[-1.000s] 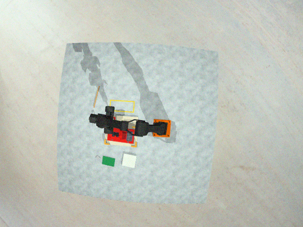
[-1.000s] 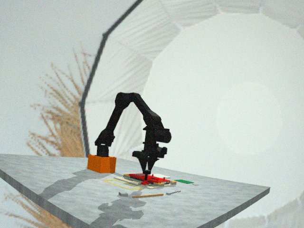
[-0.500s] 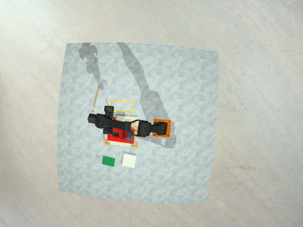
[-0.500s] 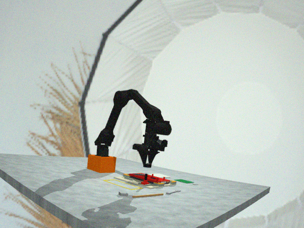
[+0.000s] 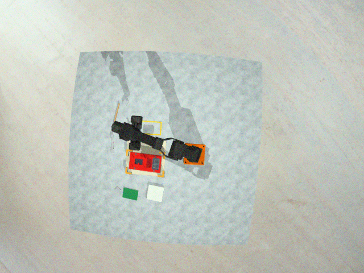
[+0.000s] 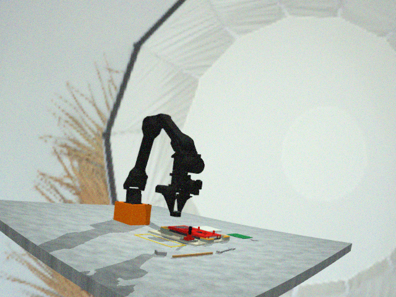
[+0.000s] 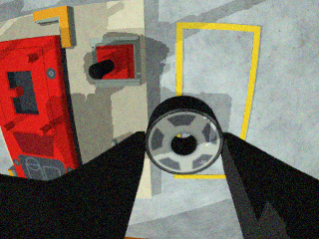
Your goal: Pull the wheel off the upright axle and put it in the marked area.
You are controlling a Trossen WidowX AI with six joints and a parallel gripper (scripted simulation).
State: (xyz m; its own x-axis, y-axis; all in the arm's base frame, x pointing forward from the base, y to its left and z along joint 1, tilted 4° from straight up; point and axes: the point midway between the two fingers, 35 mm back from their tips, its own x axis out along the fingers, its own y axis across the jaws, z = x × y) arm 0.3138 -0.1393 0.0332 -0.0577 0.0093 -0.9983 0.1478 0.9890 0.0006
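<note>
The black upright axle lies 7 cm below my gripper tip, 6 cm to the left of it and 4 cm ahead of it. Also, from my gripper tip: wheel: right at my gripper tip; white tile: 39 cm to the left, 11 cm below, 5 cm behind; thin wooden stick: 16 cm ahead, 13 cm to the right, 11 cm below.
</note>
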